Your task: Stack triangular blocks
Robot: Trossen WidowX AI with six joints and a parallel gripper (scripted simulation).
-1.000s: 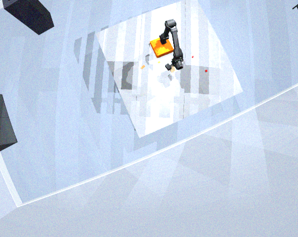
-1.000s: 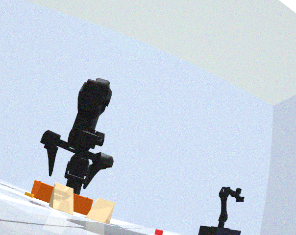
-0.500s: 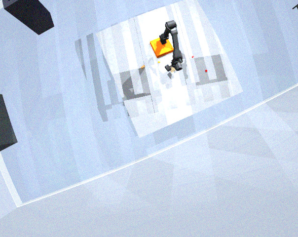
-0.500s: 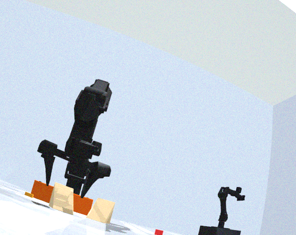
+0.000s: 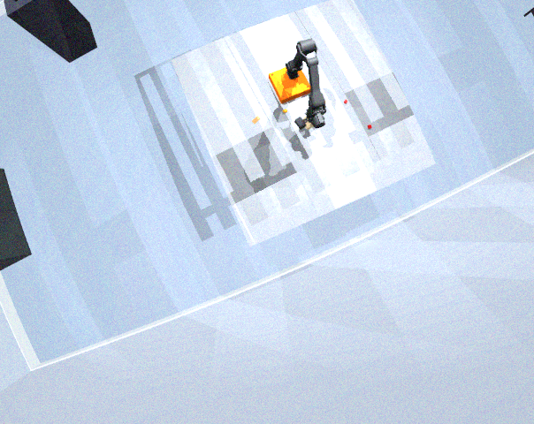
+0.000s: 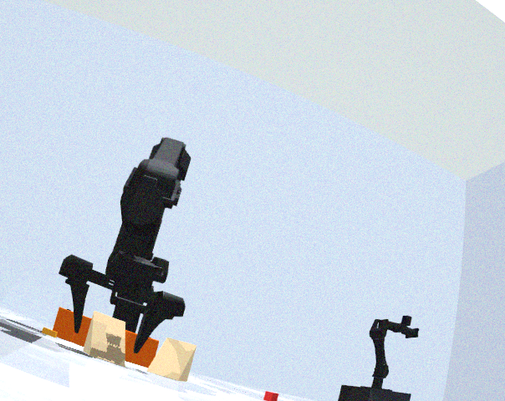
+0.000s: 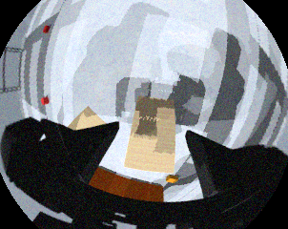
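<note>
Now: gripper tip 1 cm past the boxy block and 1 cm above it.
</note>
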